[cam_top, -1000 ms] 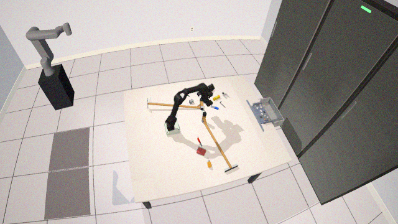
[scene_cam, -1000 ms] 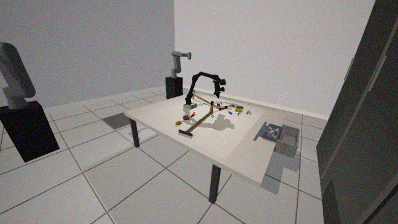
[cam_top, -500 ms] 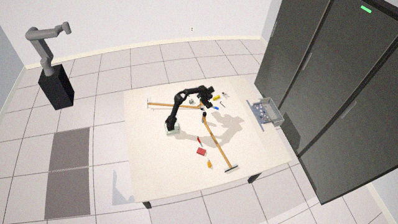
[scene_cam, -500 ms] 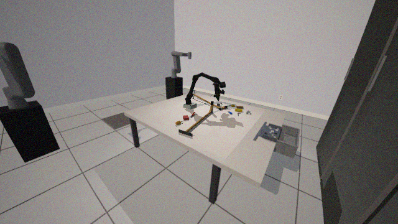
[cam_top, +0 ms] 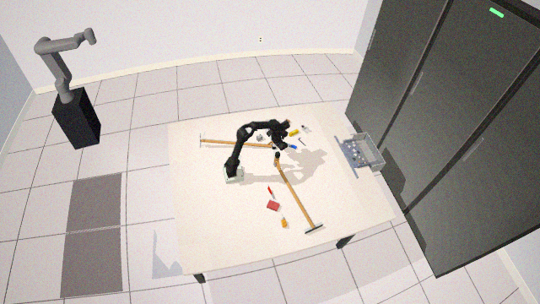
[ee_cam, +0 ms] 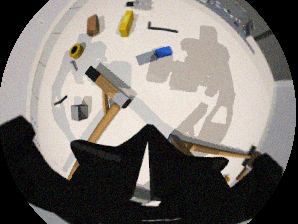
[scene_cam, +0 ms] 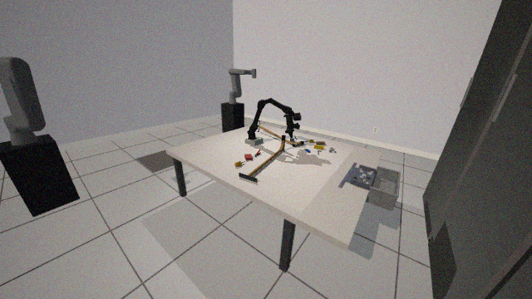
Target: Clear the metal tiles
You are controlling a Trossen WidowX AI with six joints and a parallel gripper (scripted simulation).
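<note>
The long scraper lies 2 cm behind my gripper tip, 37 cm to the right of it and 4 cm below it. Also, from my gripper tip: yellow roll: 10 cm ahead, 30 cm to the left, 10 cm below; brown block: 20 cm ahead, 28 cm to the left, 9 cm below; blue piece: 15 cm ahead, 5 cm to the left, 10 cm below.
</note>
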